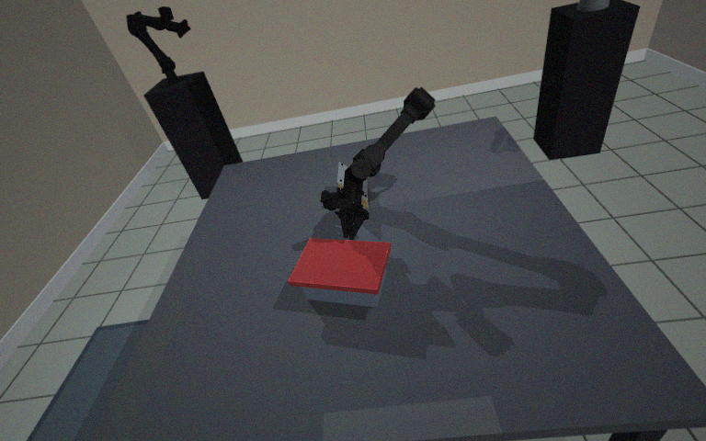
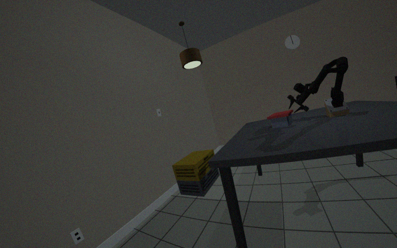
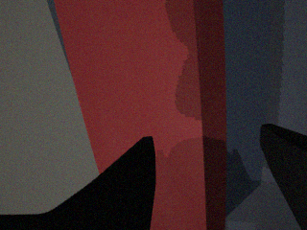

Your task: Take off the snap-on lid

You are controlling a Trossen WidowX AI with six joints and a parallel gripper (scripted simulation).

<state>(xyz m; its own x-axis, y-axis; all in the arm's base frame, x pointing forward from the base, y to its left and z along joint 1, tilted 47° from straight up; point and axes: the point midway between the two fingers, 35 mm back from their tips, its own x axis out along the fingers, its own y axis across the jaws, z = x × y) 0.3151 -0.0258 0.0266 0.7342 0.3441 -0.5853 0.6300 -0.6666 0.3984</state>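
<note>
The red lid lies 9 cm ahead of my gripper tip, 2 cm to the right of it and 1 cm below it. From my gripper tip the other things lie so: storage box 9 cm ahead, 5 cm below, 2 cm to the right.
</note>
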